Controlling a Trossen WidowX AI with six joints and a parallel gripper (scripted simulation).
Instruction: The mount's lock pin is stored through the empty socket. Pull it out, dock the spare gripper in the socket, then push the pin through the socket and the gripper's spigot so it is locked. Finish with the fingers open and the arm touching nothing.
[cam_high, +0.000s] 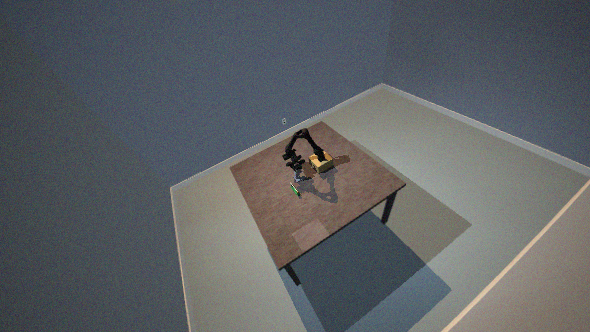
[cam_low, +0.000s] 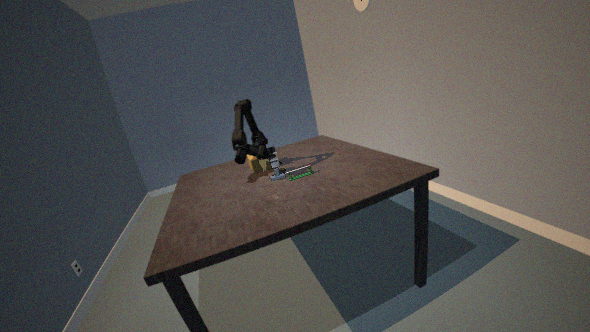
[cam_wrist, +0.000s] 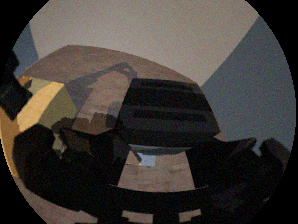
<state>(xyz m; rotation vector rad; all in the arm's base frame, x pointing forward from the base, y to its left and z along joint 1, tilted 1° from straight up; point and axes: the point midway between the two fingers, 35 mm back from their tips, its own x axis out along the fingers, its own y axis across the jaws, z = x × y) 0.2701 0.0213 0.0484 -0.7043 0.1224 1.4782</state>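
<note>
Right now the spare gripper is 10 mm to the right of my gripper tip. From my gripper tip the other things lie so: grey post 70 mm below, 10 mm to the right; green strip 110 mm to the left, 100 mm below, 100 mm ahead.
</note>
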